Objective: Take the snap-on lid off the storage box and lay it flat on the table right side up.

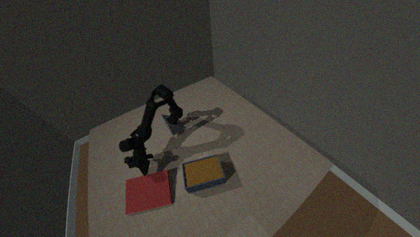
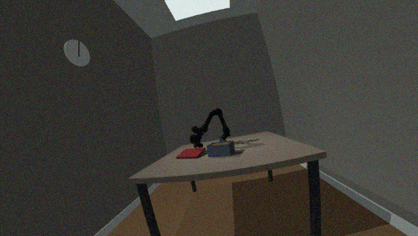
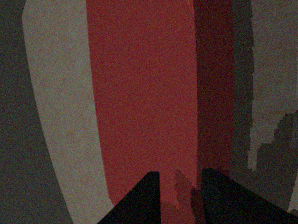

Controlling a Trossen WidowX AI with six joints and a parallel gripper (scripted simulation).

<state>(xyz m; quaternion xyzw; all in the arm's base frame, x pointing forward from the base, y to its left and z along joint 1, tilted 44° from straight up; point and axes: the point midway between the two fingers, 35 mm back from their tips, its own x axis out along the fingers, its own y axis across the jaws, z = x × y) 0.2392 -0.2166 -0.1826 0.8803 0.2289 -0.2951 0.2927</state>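
My gripper tip is now 70 mm short of the lid, 30 mm to the left of it and 40 mm above it. Round my gripper tip: blue storage box: 180 mm ahead, 260 mm to the left, 10 mm below.
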